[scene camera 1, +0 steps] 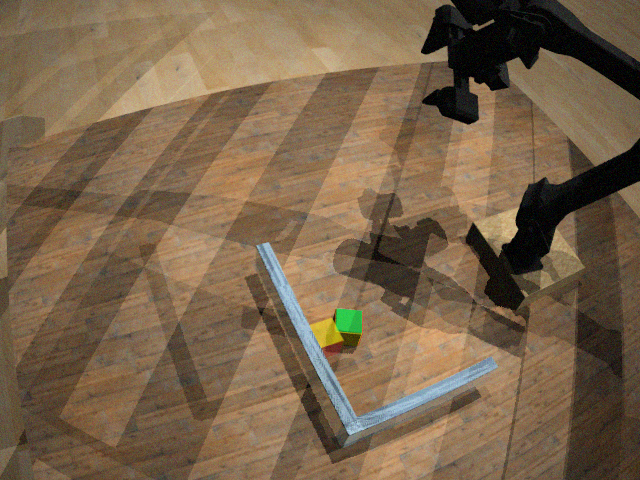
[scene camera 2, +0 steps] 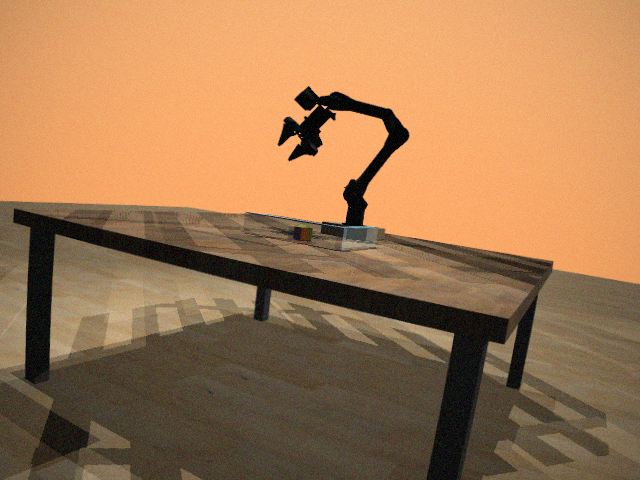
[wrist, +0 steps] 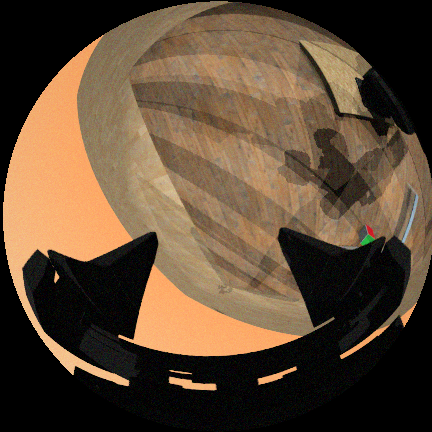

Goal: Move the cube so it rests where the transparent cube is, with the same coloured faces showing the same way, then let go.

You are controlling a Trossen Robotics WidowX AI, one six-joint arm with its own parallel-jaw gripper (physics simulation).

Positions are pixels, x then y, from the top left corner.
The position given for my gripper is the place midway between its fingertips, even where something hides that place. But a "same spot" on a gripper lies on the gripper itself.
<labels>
My gripper shows in scene camera 1, in scene camera 2 and in the wrist view (pixel 218 236). The same spot on my gripper: (scene camera 1: pixel 437 38) is (scene camera 2: pixel 286 133). One and the same spot on an L-shaped rail: (scene camera 2: pixel 328 236) is (scene camera 1: pixel 332 416).
</labels>
